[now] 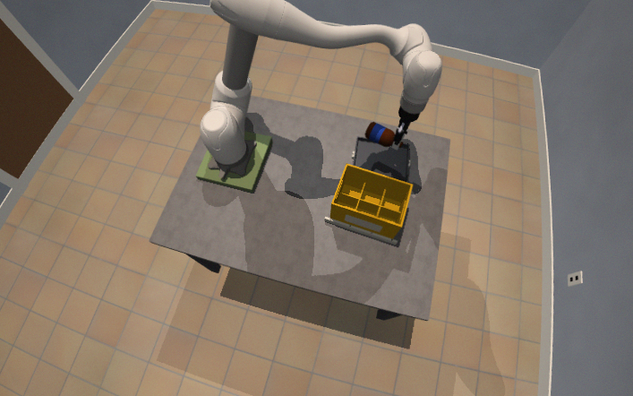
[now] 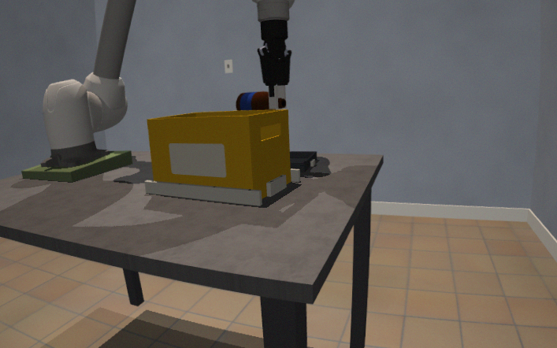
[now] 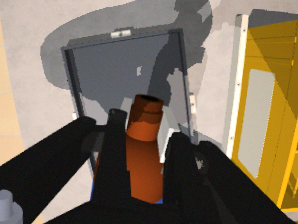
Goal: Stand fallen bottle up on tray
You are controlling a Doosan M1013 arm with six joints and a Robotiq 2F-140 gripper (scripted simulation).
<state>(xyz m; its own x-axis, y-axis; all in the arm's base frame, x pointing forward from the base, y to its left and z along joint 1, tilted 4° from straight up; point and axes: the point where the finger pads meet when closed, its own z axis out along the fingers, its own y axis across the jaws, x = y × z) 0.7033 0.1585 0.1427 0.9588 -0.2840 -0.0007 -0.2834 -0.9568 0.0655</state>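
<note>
My hand is 50 mm past the bottle, 20 mm to the right of it and 20 mm above it. From my hand the other things lie so: yellow crate: 60 mm behind, 250 mm to the right, 120 mm below; tray: 40 mm behind, 20 mm to the left, 190 mm below.
</note>
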